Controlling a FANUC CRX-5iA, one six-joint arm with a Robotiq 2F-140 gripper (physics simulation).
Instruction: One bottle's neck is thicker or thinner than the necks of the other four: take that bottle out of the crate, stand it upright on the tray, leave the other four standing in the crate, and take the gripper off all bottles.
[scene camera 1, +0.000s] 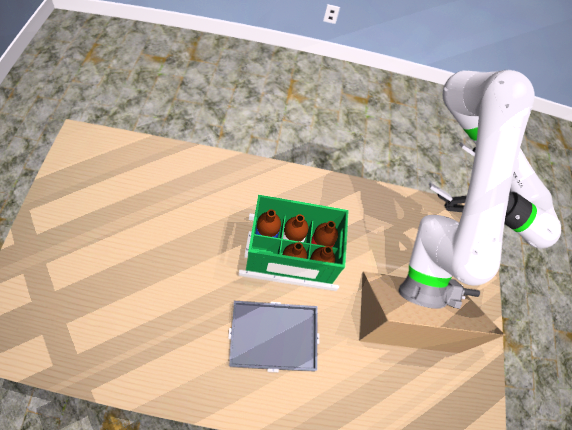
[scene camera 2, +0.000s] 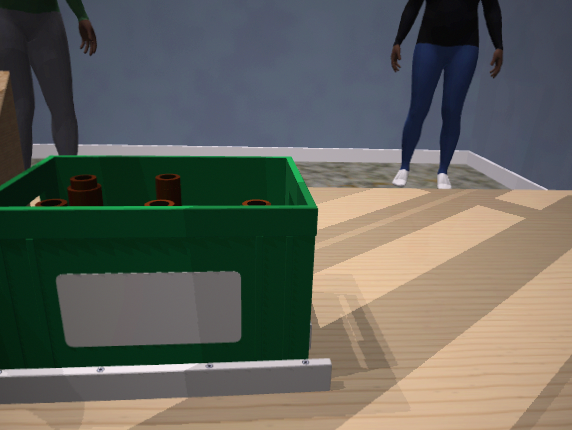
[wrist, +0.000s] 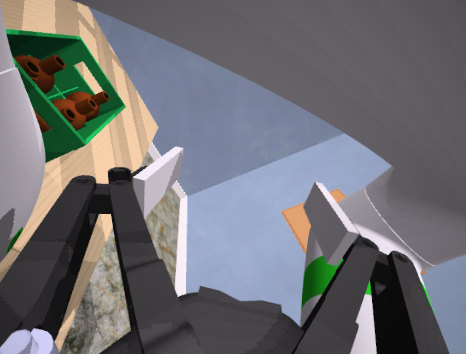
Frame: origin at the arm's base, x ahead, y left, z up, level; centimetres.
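Seen in the pictures: gripper, between the fingertips: (scene camera 1: 445, 165) (wrist: 245, 178); arm's base, origin of its link: (scene camera 1: 422, 296).
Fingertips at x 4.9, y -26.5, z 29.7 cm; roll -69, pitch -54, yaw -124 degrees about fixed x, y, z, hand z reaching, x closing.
Note:
Offsets run from my fingertips to a thing's top centre. "spot": to the spot under its first point.
A green crate {dx +34.3, dy +13.4, dz -23.9 cm} (scene camera 1: 329, 273) (scene camera 2: 280, 300) (wrist: 62, 146) holds five brown bottles, all upright. In scene camera 1 the back row has a left bottle {dx +43.2, dy +8.7, dz -25.1 cm} (scene camera 1: 269, 226), a middle bottle {dx +34.6, dy +8.9, dz -25.1 cm} (scene camera 1: 296, 229) and a right bottle {dx +25.2, dy +9.4, dz -25.1 cm} (scene camera 1: 325, 235); the front row has a middle bottle {dx +34.3, dy +18.0, dz -25.1 cm} (scene camera 1: 295, 250) and a right bottle {dx +25.6, dy +17.7, dz -25.1 cm} (scene camera 1: 323, 255). The front left compartment is empty. In scene camera 2, one far-row neck {dx +25.6, dy +17.7, dz -26.1 cm} (scene camera 2: 85, 194) looks wider below its rim than the other far-row neck {dx +34.3, dy +18.0, dz -26.1 cm} (scene camera 2: 168, 191); near-row necks are mostly hidden. The grey tray {spot: dx +37.4, dy +40.7, dz -40.9 cm} (scene camera 1: 272, 335) is empty. My gripper (scene camera 1: 454, 171) (wrist: 245, 178) is open, away from crate and bottles.
White rails (scene camera 1: 287, 280) (scene camera 2: 165, 382) lie along the crate's sides. The arm stands on a wooden pedestal (scene camera 1: 425, 334) at the table's right. The tray lies in front of the crate in scene camera 1. Two people (scene camera 2: 447, 75) (scene camera 2: 42, 75) stand beyond the table.

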